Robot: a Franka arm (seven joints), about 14 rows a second.
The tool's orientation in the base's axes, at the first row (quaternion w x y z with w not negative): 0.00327 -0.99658 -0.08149 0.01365
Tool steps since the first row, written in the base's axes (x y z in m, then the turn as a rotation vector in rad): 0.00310 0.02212 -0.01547 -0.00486 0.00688 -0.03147; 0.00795 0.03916 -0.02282 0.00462 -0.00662 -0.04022; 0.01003 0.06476 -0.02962 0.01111 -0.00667 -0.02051; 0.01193 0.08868 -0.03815 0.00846 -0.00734 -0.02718; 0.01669 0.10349 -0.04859 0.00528 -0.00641 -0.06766; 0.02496 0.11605 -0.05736 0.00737 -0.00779 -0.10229; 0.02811 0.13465 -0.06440 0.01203 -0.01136 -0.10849; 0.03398 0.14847 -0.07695 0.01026 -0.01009 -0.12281; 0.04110 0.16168 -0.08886 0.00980 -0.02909 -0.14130; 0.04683 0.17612 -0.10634 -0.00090 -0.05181 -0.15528; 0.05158 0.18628 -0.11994 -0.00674 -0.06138 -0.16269
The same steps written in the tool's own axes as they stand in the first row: 0.00707 -0.02119 0.01547 -0.00284 -0.00730 0.03162; 0.01481 -0.03715 0.02276 0.00455 0.00763 0.04005; 0.02121 -0.06201 0.02961 0.01042 0.00856 0.02017; 0.02720 -0.08523 0.03818 0.00788 0.00885 0.02690; 0.03458 -0.09898 0.04855 0.00597 0.00777 0.06746; 0.04501 -0.10995 0.05714 0.00873 0.00978 0.10201; 0.05133 -0.12773 0.06417 0.01291 0.01411 0.10806; 0.05970 -0.14031 0.07661 0.01176 0.01269 0.12243; 0.06918 -0.15208 0.08838 0.00871 0.03153 0.14085; 0.07765 -0.16525 0.10576 -0.00517 0.05233 0.15502; 0.08435 -0.17438 0.11926 -0.01228 0.06089 0.16255
